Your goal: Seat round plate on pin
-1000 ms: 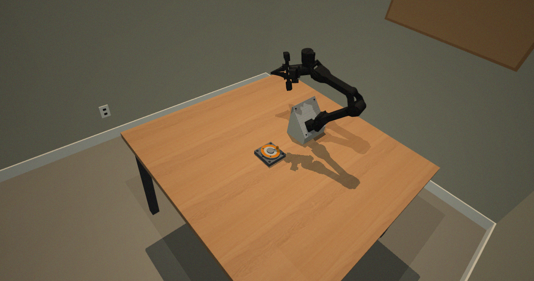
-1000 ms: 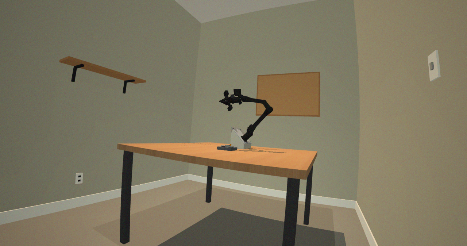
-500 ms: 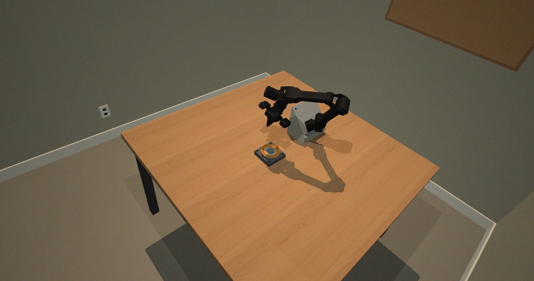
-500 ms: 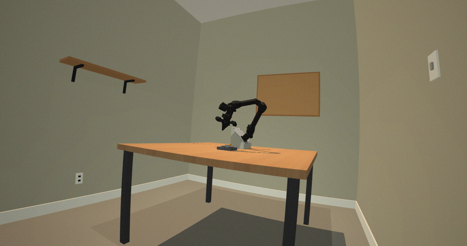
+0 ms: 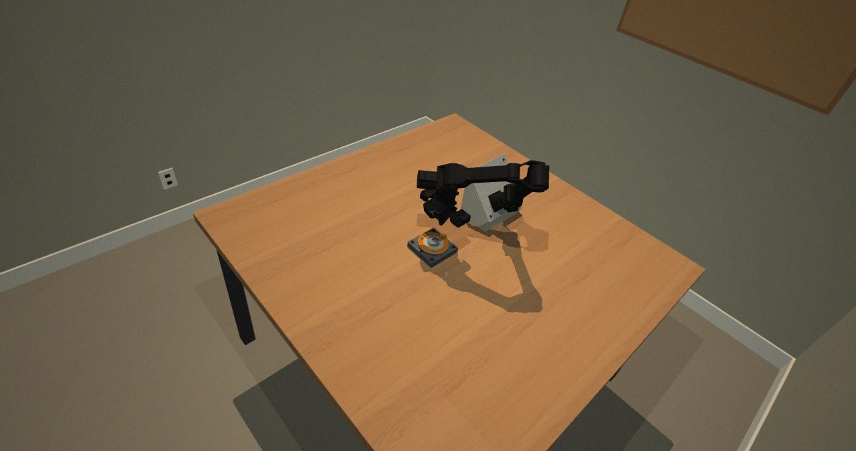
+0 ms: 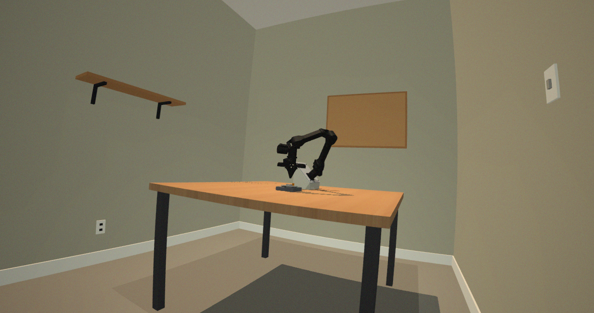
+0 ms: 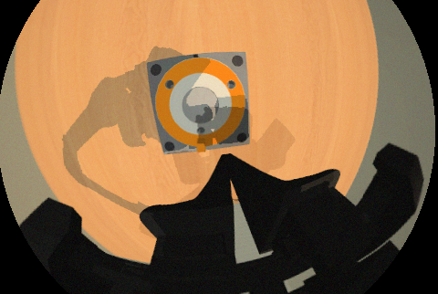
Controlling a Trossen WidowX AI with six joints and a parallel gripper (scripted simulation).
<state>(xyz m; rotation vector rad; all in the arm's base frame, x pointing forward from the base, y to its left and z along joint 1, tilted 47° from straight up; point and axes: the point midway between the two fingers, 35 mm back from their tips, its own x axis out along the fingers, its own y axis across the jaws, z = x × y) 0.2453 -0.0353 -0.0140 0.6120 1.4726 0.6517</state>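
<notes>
Right now my gripper tip is 20 mm short of the round plate, 20 mm to the right of it and 40 mm above it. Round my gripper tip: dark grey square base (50 mm ahead, 20 mm to the left, 50 mm below).
</notes>
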